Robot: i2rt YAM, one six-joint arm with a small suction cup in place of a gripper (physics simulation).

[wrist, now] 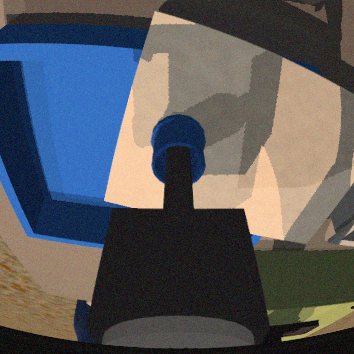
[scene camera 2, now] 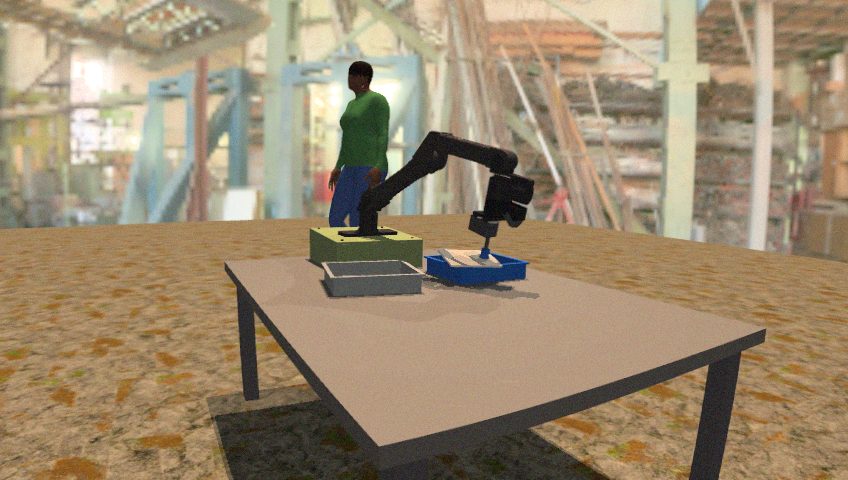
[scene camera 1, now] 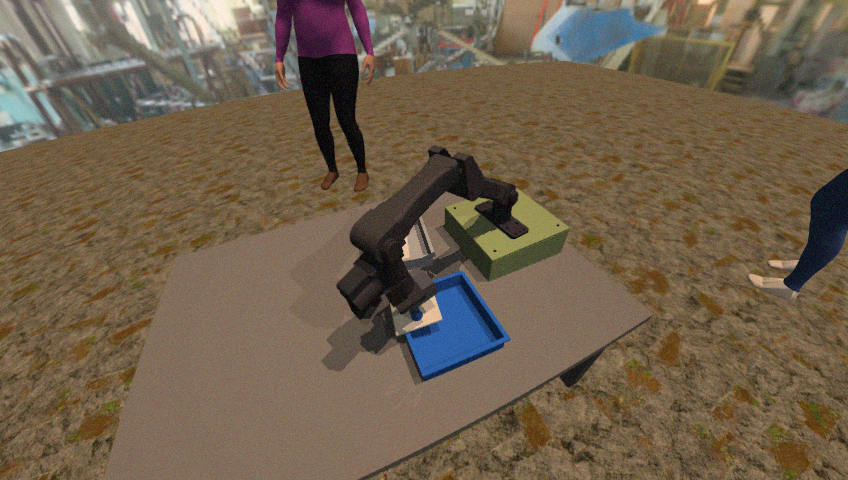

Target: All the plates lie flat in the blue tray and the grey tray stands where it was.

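Pixels of known places: hand, tool point: (wrist: 177,130) (scene camera 2: 483,260) (scene camera 1: 418,317); arm's base, link origin: (scene camera 2: 367,234) (scene camera 1: 500,219).
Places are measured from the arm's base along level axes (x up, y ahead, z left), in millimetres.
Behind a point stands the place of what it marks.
A square beige plate (scene camera 1: 430,308) @(y 371, x -25, z 172 mm) (scene camera 2: 457,258) @(y 396, x -32, z 79 mm) (wrist: 121,184) @(y 376, x -26, z 202 mm) is on the suction cup, my gripper (scene camera 1: 416,315) (scene camera 2: 484,253) (wrist: 178,132), which touches its top face. The plate looks tilted and lies across one side of the blue tray (scene camera 1: 464,361) @(y 358, x -84, z 308 mm) (scene camera 2: 476,275) @(y 436, x -79, z 119 mm) (wrist: 75,217) @(y 246, x -79, z 276 mm), partly over its inside and partly beyond its rim. The bare blue floor of the tray shows beside the plate; the part under it is hidden. The grey tray (scene camera 1: 419,260) @(y 294, x -69, z -33 mm) (scene camera 2: 374,286) @(y 416, x -80, z -201 mm) stands on the table beside the blue one. A pale surface shows inside it in scene camera 1, but the arm hides most of it.
The black arm stands on a green box (scene camera 1: 523,261) @(y 15, x -69, z 143 mm) (scene camera 2: 395,252) @(y 132, x -47, z 31 mm) (wrist: 305,272) @(y 126, x -63, z -37 mm) near the trays. The table (scene camera 1: 238,356) @(y 858, x -101, z 9 mm) (scene camera 2: 505,356) @(y 935, x -101, z -230 mm) has an open edge near the blue tray. A person in purple (scene camera 1: 324,29) and one in green (scene camera 2: 364,127) stand beyond the table.
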